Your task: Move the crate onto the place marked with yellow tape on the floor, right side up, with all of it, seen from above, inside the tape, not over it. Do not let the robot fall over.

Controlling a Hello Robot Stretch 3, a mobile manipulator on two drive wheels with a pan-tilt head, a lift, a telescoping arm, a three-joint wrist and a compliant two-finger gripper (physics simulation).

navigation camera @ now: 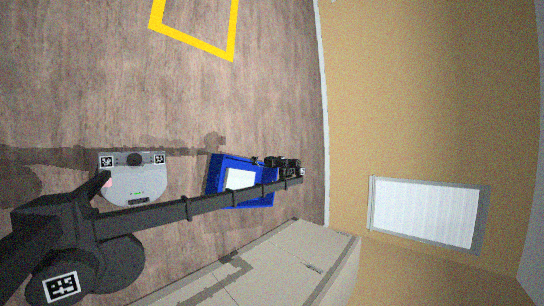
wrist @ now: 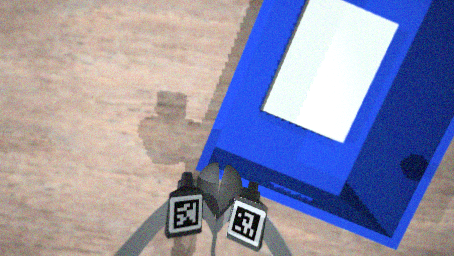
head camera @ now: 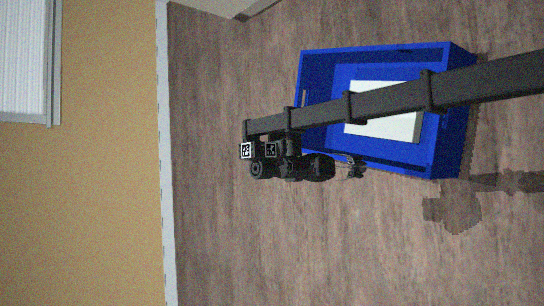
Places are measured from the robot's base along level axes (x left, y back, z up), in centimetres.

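Pixels of known places: gripper, fingertip midpoint: [navigation camera: 251,160] [head camera: 363,166]; robot's base, link origin: [navigation camera: 134,158].
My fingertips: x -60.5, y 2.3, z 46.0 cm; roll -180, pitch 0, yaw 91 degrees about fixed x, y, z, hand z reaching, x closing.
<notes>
For each thing: its top centre in the pictures, then the offset to it from my fingertips.
- blue crate, top centre: [head camera: 355,104] [navigation camera: 251,184] dx -18.3, dy +22.2, dz -24.0 cm
- white block, top centre: [head camera: 379,109] [navigation camera: 241,181] dx -18.3, dy +22.2, dz -38.9 cm
A blue crate [head camera: 450,150] [navigation camera: 215,175] [wrist: 240,120] stands upright on the floor, its open side up, with a white block [head camera: 380,127] [navigation camera: 240,177] [wrist: 330,75] inside. The arm crosses above it in the head and navigation views and hides part of it. The yellow tape [navigation camera: 191,41] shows in part at the top of the navigation view, well apart from the crate. My gripper [head camera: 356,167] [navigation camera: 255,160] [wrist: 219,183] is shut, its fingertips together with nothing between them. It appears over one long side of the crate in the head view, near a corner in the wrist view; its exact height is unclear.
My base [navigation camera: 135,180] stands beside the crate in the navigation view. A beige cabinet [navigation camera: 295,250] stands on the crate's other side, near its far corner. A tan wall [head camera: 110,200] [navigation camera: 425,100] with a pale skirting board [head camera: 167,200] runs beyond the arm's end.
</notes>
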